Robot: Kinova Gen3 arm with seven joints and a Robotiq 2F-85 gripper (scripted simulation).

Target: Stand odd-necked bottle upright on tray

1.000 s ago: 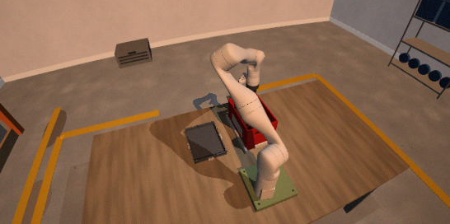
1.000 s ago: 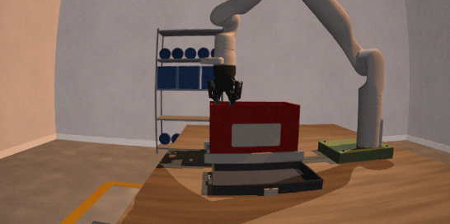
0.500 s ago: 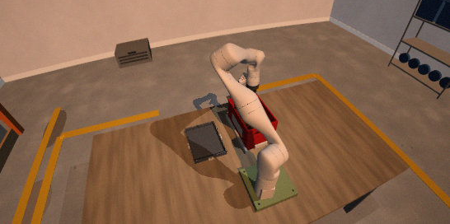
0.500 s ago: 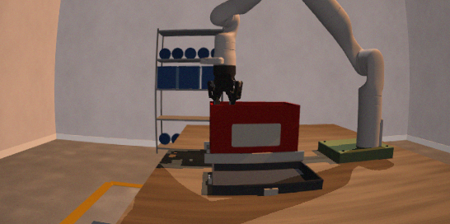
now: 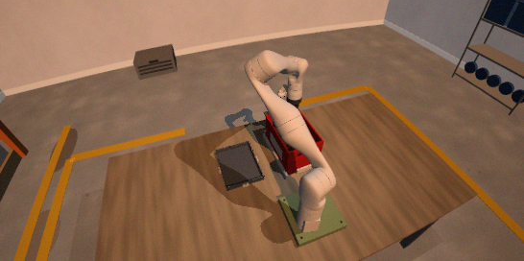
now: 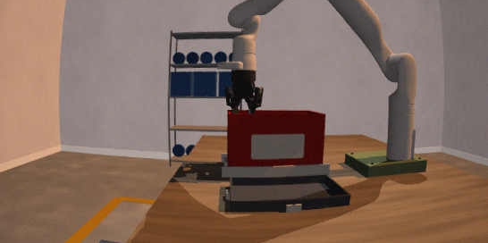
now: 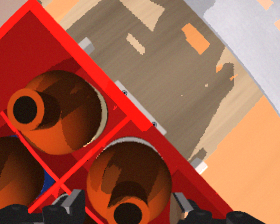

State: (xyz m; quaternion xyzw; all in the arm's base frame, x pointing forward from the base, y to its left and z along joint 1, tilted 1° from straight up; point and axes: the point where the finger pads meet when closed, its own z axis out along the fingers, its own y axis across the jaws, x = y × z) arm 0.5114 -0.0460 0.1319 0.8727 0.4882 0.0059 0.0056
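The red crate lies 100 mm behind my hand, 70 mm below it and 20 mm to the left of it. Round my hand: dark tray (310 mm to the left, 150 mm below, 150 mm behind).
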